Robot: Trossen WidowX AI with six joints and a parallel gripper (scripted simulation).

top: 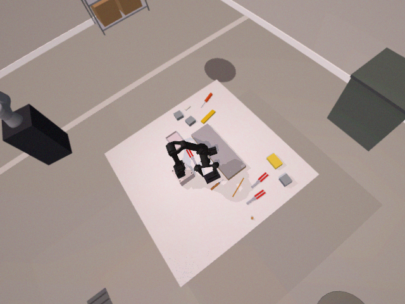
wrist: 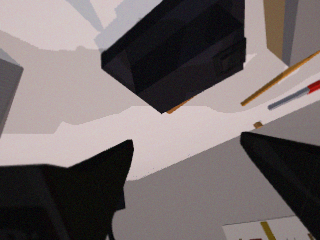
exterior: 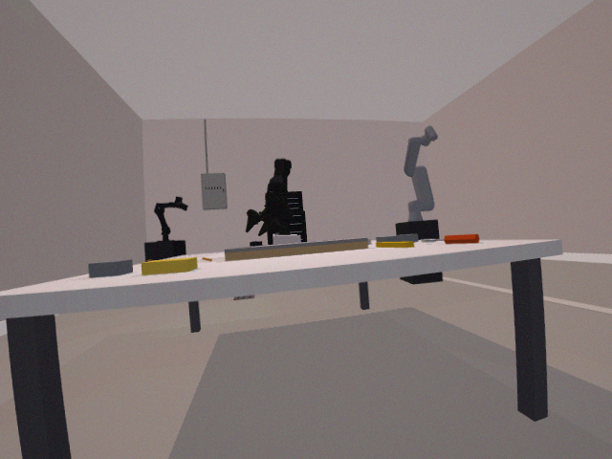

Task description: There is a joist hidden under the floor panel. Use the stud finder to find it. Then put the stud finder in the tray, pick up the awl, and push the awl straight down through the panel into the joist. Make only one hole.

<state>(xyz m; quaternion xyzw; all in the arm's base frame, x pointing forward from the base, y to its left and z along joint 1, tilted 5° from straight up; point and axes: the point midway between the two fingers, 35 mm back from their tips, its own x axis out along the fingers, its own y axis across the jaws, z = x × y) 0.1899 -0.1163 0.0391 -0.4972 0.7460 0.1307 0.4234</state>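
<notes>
The stud finder is 40 mm ahead of my gripper tip, 20 mm to the left of it and 50 mm below it. The rest, counted from my gripper tip: orange pencil (160 mm ahead, 160 mm to the right, 90 mm below); then awl (40 mm ahead, 60 mm to the right, 90 mm below); then square light (60 mm ahead, 20 mm to the left, 40 mm below).
</notes>
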